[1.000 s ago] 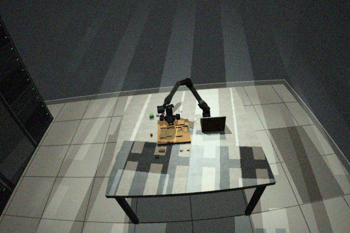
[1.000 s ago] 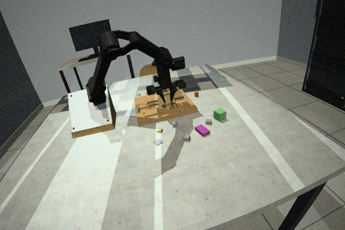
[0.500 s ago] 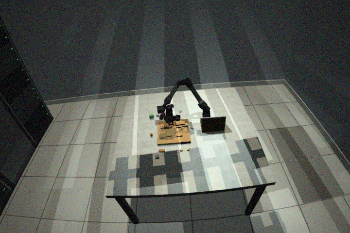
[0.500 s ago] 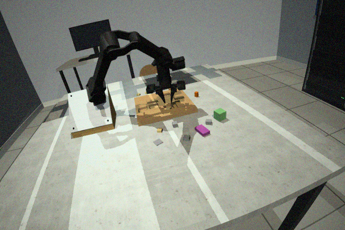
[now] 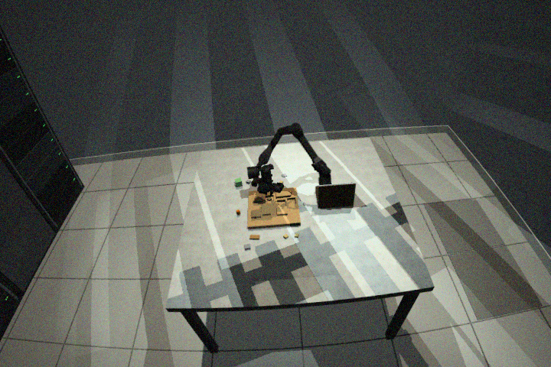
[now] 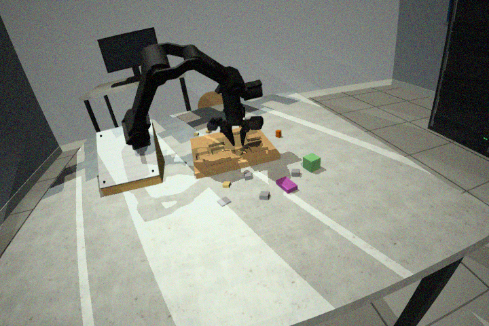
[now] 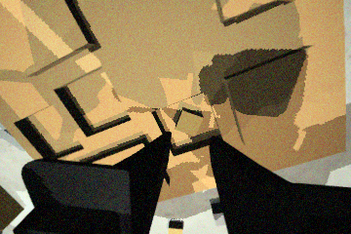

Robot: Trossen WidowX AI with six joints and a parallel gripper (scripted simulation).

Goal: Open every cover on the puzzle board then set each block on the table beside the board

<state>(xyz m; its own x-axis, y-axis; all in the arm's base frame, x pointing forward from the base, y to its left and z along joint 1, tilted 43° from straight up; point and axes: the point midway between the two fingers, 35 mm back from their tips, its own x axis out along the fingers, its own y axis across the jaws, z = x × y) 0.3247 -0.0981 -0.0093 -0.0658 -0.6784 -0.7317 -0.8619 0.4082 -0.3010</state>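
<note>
The tan puzzle board is 50 mm to the left of my gripper tip, 30 mm below it and 10 mm behind it. Round my gripper tip: magenta block (240 mm to the right, 70 mm ahead, 40 mm below); green cube (190 mm ahead, 180 mm to the right, 30 mm below); orange cylinder (190 mm ahead, 80 mm to the left, 30 mm below).
</note>
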